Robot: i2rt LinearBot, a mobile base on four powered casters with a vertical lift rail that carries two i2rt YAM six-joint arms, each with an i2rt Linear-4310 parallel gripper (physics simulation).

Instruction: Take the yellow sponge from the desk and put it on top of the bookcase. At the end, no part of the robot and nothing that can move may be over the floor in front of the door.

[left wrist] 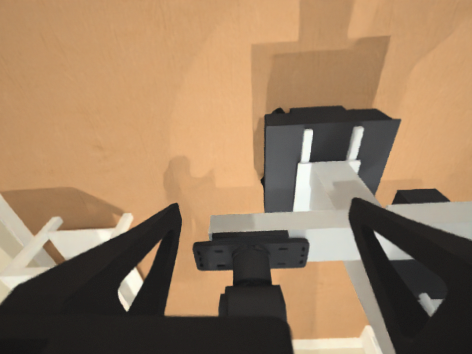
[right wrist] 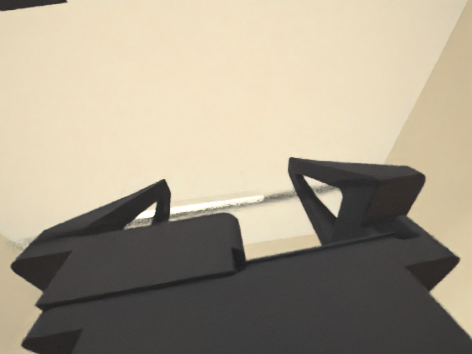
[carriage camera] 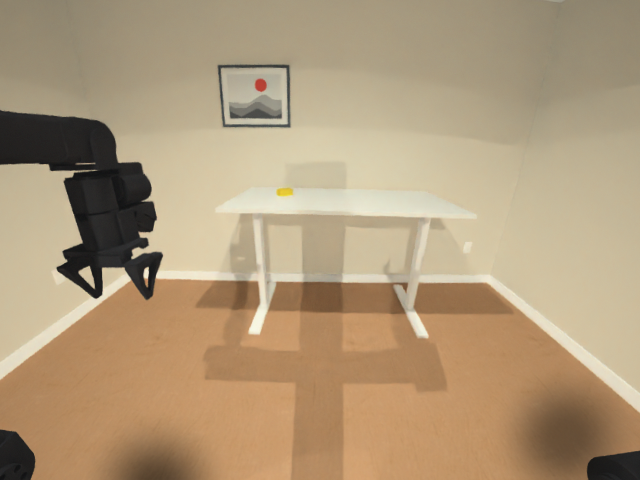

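Where they show: left gripper, fingertip midpoint: point(left wrist: 263, 209) point(carriage camera: 123, 297); right gripper, fingertip midpoint: point(right wrist: 228, 175); left arm's base, link origin: point(left wrist: 250, 252).
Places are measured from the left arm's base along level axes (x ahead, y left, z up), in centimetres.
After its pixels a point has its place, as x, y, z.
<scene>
The yellow sponge point(carriage camera: 284, 192) {165.8, -9.2, 10.6} lies on the white desk point(carriage camera: 361, 202) {149.1, -62.3, 8.0}, near its back edge and left of its middle, in the carriage view. My left gripper point(carriage camera: 122, 297) {26.0, -0.5, 17.3} point(left wrist: 263, 209) {26.0, -0.5, 17.3} hangs at the left of the carriage view, fingers pointing down, open and empty, in the air well short of the desk and to its left. The left wrist view looks down past its fingers at the floor and my own base. My right gripper point(right wrist: 228, 175) {2.8, -68.0, 43.8} is open and empty in the right wrist view, against a pale surface. The bookcase and the door do not show in the carriage view.
A framed picture point(carriage camera: 255, 96) {203.7, 17.2, 79.3} hangs on the wall above the desk. In the left wrist view, my dark base point(left wrist: 282, 165) {-17.0, -15.8, -57.1} and pale crossbar point(left wrist: 280, 220) lie below the gripper. A white framed structure point(left wrist: 82, 235) {-70.7, 103.9, -72.1}, which I cannot identify, stands at the lower left.
</scene>
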